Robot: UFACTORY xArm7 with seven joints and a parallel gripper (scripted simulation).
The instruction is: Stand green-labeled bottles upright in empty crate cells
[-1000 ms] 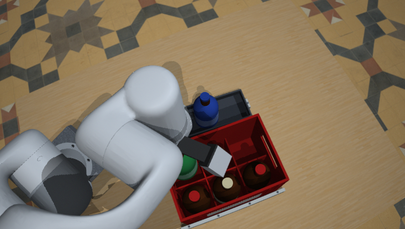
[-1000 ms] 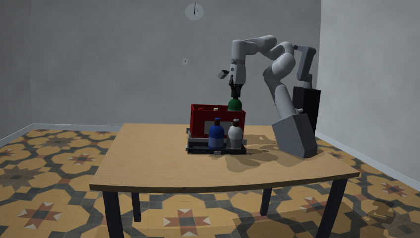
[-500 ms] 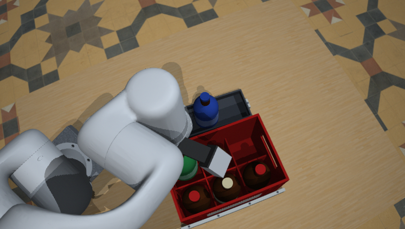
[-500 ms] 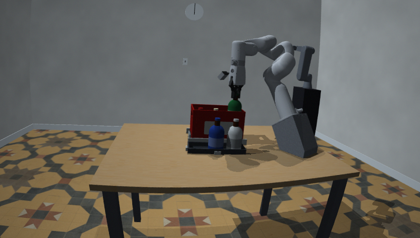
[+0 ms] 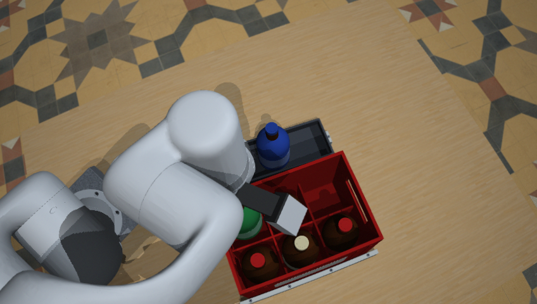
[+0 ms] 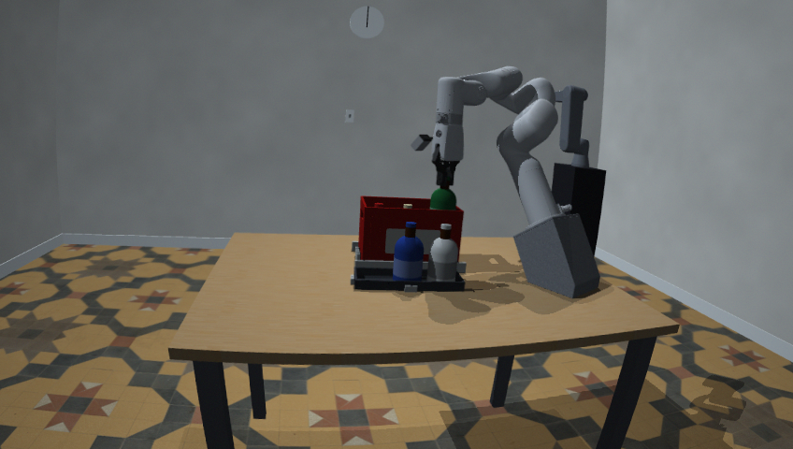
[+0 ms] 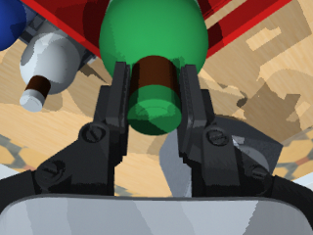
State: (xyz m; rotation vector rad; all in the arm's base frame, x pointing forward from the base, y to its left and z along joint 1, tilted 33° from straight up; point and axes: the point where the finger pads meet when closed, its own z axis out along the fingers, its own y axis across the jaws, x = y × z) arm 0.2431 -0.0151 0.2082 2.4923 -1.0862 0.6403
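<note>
My hand is 7 cm above the green bottle. The rest, counted from my hand: white bottle 4 cm ahead, 16 cm to the left, 17 cm below; red crate 8 cm ahead, 5 cm to the right, 17 cm below; blue bottle 13 cm ahead, 14 cm to the left, 17 cm below.
</note>
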